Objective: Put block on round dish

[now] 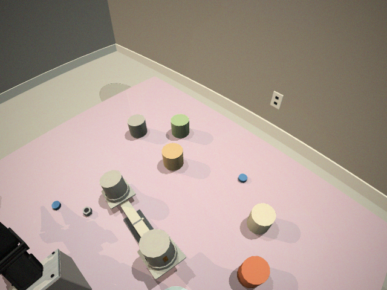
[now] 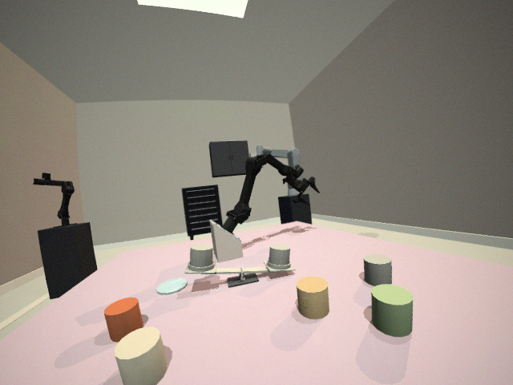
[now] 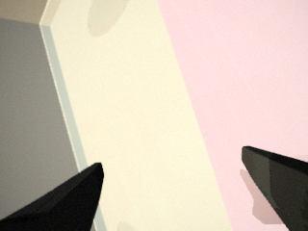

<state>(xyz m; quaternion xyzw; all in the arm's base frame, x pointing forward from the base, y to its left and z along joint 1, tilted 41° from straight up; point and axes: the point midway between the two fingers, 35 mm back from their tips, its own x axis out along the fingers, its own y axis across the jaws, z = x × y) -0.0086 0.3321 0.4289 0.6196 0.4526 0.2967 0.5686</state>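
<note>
Now: the grey block 300 mm ahead of my gripper tip, 450 mm to the right of it and 160 mm below it. Also, from my gripper tip: tan cup (530 mm ahead, 510 mm to the right, 170 mm below); then nut (190 mm ahead, 420 mm to the right, 200 mm below); then green cup (660 mm ahead, 380 mm to the right, 170 mm below).
</note>
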